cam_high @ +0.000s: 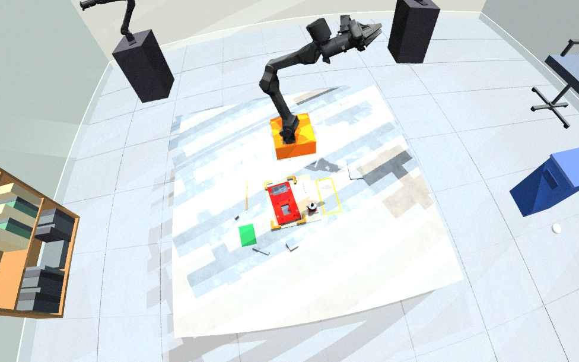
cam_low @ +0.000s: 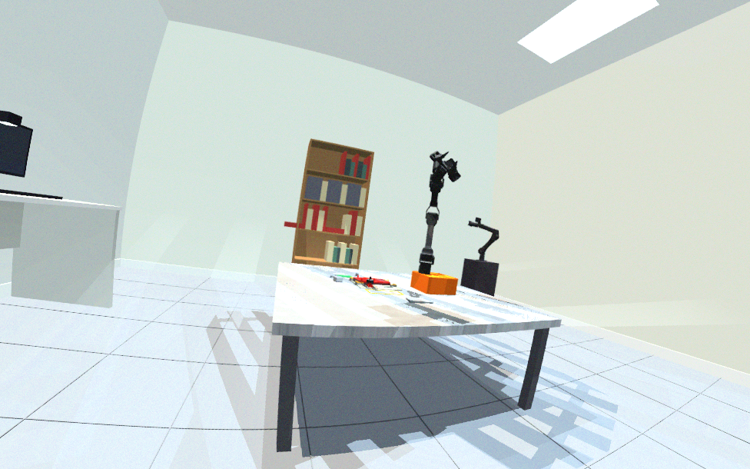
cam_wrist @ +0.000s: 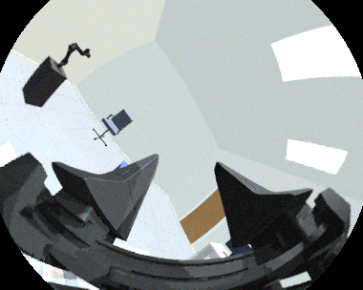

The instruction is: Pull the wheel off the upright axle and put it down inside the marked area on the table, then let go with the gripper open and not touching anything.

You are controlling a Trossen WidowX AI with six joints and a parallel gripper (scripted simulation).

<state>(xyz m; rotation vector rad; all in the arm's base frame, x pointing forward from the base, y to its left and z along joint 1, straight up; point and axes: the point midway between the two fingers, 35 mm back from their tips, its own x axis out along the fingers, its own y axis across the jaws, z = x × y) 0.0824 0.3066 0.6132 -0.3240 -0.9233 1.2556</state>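
Right now the dark wheel is 69 cm below my gripper tip, 27 cm ahead of it and 26 cm to the right of it. The rest, counted from my gripper tip: thin stick (72 cm below, 57 cm to the right, 16 cm ahead); then green card (73 cm below, 56 cm to the right, 37 cm ahead).
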